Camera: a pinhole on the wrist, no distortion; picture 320 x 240 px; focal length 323.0 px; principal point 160.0 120.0 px. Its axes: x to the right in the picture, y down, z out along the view. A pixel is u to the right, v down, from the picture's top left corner.
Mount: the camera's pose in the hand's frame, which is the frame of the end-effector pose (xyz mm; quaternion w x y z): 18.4 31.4 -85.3 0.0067 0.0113 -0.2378 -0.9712
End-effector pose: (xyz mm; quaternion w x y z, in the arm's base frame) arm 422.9 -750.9 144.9 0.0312 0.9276 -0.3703 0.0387
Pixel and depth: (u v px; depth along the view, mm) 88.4 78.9 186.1
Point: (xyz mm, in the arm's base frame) 370.0 -895.1 85.0
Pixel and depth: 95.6 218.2 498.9
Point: 431.7 -954.3 -268.1
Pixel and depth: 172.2 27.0 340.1
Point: 238.9 -962.2 -17.3
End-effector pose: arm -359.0 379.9 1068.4 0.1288 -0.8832 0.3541 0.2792
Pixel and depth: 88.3 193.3 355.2
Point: -501.6 355.0 795.1
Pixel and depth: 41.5 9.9 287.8
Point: -517.7 188.2 890.5
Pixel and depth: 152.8 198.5 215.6
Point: -459.5 364.6 949.7
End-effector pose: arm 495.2 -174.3 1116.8 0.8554 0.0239 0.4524 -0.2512
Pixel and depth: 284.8 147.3 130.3
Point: 541.6 -98.6 1149.6
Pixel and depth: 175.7 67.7 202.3
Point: 626.1 -62.6 1132.0
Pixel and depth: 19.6 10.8 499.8
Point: 1002.2 22.2 1032.3
